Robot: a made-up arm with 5 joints.
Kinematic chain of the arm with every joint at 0, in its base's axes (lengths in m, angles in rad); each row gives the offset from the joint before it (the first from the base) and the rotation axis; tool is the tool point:
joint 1: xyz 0 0 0.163 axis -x
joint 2: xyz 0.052 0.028 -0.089 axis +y
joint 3: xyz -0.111 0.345 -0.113 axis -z
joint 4: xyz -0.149 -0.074 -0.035 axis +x
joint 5: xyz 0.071 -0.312 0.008 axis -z
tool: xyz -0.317 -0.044 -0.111
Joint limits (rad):
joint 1: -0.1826..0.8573
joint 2: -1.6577..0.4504
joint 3: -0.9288..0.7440
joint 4: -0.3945..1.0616
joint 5: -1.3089..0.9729
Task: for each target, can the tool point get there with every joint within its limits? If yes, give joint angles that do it. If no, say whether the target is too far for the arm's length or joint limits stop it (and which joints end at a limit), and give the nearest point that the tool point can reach.
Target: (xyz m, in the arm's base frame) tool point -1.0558 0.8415 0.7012
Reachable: no: too far | nearest point -0.6051 0.3336 0.3127 | short by 0.782 m
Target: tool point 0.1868 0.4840 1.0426
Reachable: no: joint limits stop it (at a limit: joint 1, joint 2, joint 3, joint 5) | nearest point 0.2039 0.1410 0.4792 | short by 0.660 m
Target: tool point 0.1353 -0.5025 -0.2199
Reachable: yes | joints 0.6412 -0.6023 -0.4826 0.5258 -0.3886
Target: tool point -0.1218 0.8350 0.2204
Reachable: no: joint limits stop it (at a limit: joint 1, joint 2, joint 3, joint 4, joint 5) | nearest point -0.3691 0.5793 0.0889 | short by 0.379 m
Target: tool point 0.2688 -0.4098 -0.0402
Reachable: yes | joints 0.4804 -0.8037 -0.6241 0.1999 -0.5403
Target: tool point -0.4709 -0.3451 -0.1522
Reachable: yes | joints 0.5841 -0.1621 0.2691 0.0461 -0.5867
